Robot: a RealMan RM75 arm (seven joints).
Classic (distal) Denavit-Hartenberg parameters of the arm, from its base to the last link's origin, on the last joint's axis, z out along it. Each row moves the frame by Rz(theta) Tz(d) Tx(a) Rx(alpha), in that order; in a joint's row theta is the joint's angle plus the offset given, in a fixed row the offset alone. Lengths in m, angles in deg.
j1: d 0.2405  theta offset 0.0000  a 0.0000  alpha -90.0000
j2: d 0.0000  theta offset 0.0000  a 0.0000  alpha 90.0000
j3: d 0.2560  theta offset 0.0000  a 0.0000  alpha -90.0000
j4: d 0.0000  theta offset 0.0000  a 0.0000  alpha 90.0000
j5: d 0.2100  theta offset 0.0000  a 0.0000  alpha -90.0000
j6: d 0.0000  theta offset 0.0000  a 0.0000  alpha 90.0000
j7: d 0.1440  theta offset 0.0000  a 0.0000  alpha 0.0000
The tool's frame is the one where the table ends.
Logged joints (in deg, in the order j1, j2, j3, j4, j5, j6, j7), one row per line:
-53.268, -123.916, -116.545, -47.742, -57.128, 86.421, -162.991
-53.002, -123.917, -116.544, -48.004, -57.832, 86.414, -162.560
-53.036, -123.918, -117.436, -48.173, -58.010, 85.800, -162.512
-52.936, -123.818, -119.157, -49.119, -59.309, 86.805, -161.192
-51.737, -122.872, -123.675, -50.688, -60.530, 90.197, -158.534
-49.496, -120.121, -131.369, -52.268, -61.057, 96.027, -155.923
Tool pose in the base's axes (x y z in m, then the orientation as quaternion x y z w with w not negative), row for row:
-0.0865, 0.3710, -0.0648, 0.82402, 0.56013, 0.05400, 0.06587
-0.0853, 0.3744, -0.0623, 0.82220, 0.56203, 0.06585, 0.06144
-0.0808, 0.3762, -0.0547, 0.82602, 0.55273, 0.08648, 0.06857
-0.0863, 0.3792, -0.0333, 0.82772, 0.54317, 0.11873, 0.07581
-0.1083, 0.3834, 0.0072, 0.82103, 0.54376, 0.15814, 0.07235
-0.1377, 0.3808, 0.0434, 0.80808, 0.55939, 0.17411, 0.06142
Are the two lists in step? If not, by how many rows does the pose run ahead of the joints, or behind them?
The pose runs 1 row ahead of the joints: the pose in row i belongs to the joints in row i + 1.
